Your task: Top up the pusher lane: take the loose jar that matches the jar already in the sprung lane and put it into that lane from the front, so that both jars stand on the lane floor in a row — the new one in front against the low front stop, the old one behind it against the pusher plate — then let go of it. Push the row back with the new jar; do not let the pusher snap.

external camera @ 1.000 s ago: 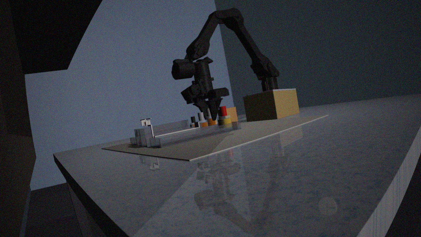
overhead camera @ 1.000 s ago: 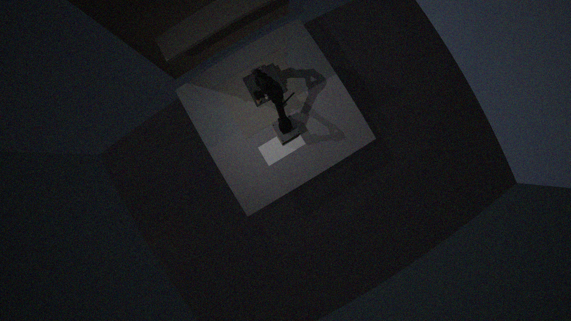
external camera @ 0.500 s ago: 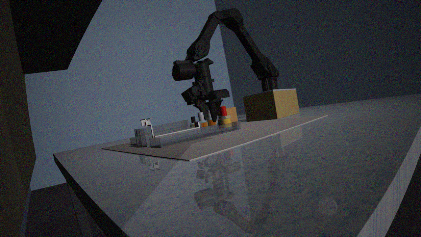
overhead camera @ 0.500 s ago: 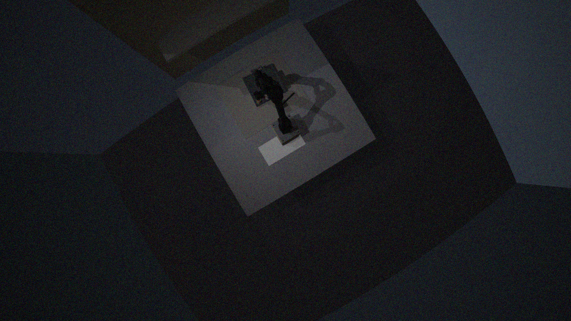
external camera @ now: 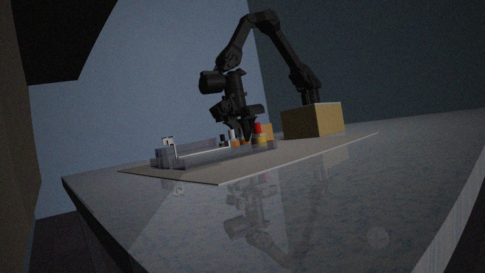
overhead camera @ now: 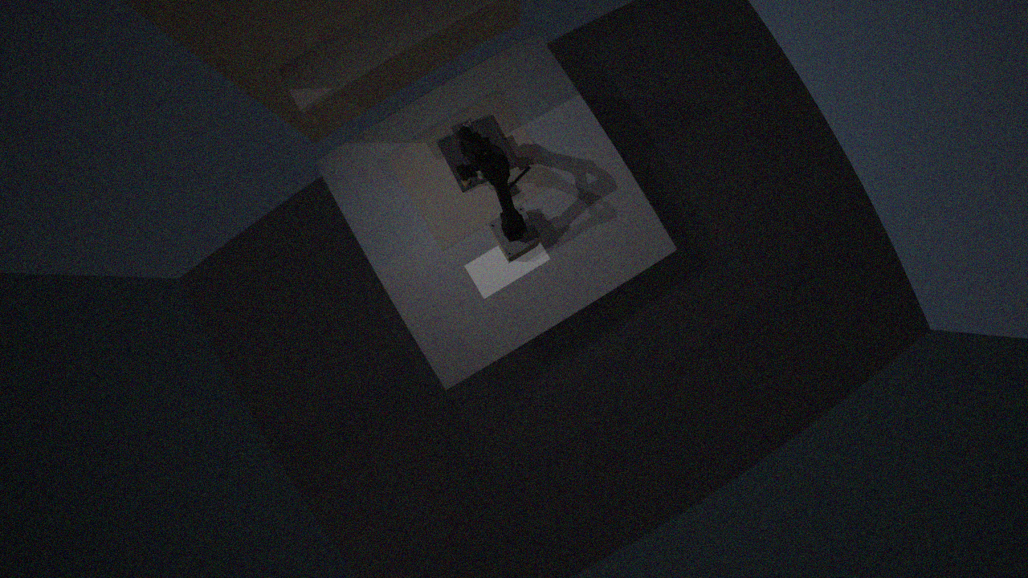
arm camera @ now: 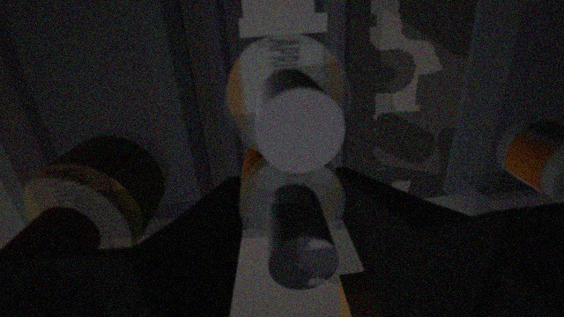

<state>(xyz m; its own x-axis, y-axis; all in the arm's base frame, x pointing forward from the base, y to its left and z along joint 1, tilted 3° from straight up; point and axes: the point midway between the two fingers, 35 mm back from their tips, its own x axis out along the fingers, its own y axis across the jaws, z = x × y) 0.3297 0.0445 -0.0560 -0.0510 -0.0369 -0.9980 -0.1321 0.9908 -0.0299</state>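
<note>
My gripper tip is now 50 mm short of the pale mat, 30 mm to the right of it and 30 mm above it. Also, from my gripper tip: thin dark rod 160 mm to the right, 70 mm behind, 20 mm below; pusher lane 140 mm ahead, 10 mm to the right, 10 mm below; pale pusher plate 150 mm ahead, 20 mm above, 10 mm to the right.
</note>
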